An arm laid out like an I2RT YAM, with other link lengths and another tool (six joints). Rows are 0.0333 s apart.
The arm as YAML. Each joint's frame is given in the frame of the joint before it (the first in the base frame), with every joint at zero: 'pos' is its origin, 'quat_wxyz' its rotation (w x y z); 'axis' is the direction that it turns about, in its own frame. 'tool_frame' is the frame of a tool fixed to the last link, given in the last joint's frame.
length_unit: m
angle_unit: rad
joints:
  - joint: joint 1
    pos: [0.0, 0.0, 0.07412]
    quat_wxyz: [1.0, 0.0, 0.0, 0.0]
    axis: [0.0, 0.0, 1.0]
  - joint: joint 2
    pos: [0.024, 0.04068, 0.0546]
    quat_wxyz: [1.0, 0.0, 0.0, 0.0]
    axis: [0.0, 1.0, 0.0]
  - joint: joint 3
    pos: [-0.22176, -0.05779, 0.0]
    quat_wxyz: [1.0, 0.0, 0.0, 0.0]
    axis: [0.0, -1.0, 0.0]
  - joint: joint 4
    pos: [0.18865, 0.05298, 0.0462]
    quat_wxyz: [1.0, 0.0, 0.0, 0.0]
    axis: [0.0, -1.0, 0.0]
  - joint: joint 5
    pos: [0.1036, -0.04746, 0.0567]
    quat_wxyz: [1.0, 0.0, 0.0, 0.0]
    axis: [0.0, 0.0, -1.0]
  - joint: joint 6
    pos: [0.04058, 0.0, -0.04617]
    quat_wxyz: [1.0, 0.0, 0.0, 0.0]
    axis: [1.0, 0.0, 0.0]
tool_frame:
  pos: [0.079, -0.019, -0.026]
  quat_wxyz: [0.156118, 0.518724, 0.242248, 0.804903]
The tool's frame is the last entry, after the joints.
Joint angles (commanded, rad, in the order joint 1, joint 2, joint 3, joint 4, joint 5, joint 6), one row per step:
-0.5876 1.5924 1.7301 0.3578 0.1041 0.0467
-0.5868 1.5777 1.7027 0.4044 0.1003 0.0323
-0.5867 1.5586 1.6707 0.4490 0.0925 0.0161
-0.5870 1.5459 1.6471 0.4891 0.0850 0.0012
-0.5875 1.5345 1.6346 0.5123 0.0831 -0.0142
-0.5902 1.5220 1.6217 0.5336 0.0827 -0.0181
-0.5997 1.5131 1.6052 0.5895 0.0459 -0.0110
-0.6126 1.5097 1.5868 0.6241 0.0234 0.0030
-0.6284 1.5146 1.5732 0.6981 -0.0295 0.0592
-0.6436 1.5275 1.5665 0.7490 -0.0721 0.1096
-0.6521 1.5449 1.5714 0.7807 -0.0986 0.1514
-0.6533 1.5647 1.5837 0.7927 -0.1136 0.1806
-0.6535 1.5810 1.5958 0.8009 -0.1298 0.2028
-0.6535 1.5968 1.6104 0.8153 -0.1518 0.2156
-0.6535 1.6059 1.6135 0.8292 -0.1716 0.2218
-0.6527 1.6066 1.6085 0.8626 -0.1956 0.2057
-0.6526 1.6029 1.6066 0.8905 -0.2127 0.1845
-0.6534 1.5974 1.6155 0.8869 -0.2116 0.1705
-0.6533 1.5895 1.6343 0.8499 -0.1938 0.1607
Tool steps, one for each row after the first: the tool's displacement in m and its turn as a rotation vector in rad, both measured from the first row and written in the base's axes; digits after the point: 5 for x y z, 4 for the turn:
-0.00443 0.00342 0.00480 -0.0299 -0.0190 -0.0029
-0.00959 0.00748 0.00904 -0.0614 -0.0343 -0.0044
-0.01374 0.01069 0.01300 -0.0907 -0.0484 -0.0065
-0.01820 0.01321 0.01720 -0.1138 -0.0578 -0.0140
-0.02324 0.01526 0.02101 -0.1280 -0.0729 -0.0190
-0.02847 0.01991 0.02894 -0.1682 -0.1057 0.0044
-0.03134 0.01969 0.02982 -0.1819 -0.1212 0.0173
-0.03388 0.02387 0.03615 -0.2053 -0.1753 0.0754
-0.03340 0.02459 0.03770 -0.2139 -0.2069 0.1239
-0.03107 0.02433 0.03831 -0.2124 -0.2296 0.1616
-0.02629 0.02344 0.03740 -0.2032 -0.2401 0.1900
-0.02208 0.02338 0.03699 -0.1985 -0.2461 0.2162
-0.01898 0.02481 0.03868 -0.2088 -0.2518 0.2415
-0.01659 0.02620 0.03862 -0.2190 -0.2513 0.2609
-0.01821 0.03087 0.04206 -0.2601 -0.2536 0.2702
-0.02202 0.03564 0.04722 -0.3034 -0.2583 0.2694
-0.02552 0.03728 0.05182 -0.3201 -0.2607 0.2584
-0.02809 0.03625 0.05555 -0.3108 -0.2573 0.2389

